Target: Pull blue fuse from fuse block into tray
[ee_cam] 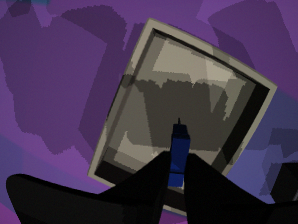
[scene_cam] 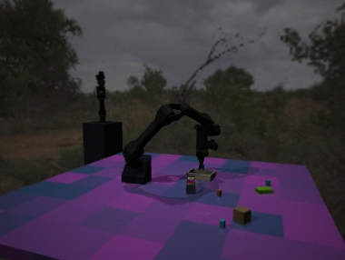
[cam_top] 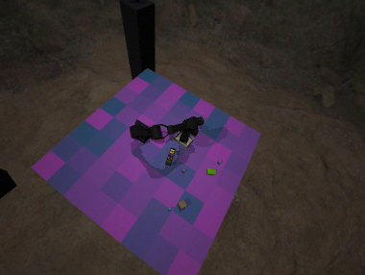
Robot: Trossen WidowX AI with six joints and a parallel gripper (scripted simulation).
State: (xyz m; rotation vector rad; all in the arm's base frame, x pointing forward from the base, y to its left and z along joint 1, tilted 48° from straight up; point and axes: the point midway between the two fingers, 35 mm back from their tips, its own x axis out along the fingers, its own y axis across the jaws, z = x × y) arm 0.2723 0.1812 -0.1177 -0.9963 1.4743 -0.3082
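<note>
My gripper tip is 60 mm above the pale tray. Round my gripper tip: small orange piece (210 mm to the right, 170 mm ahead, 50 mm below); then tan cube (400 mm to the right, 310 mm ahead, 40 mm below); then green block (330 mm ahead, 70 mm to the right, 60 mm below).
</note>
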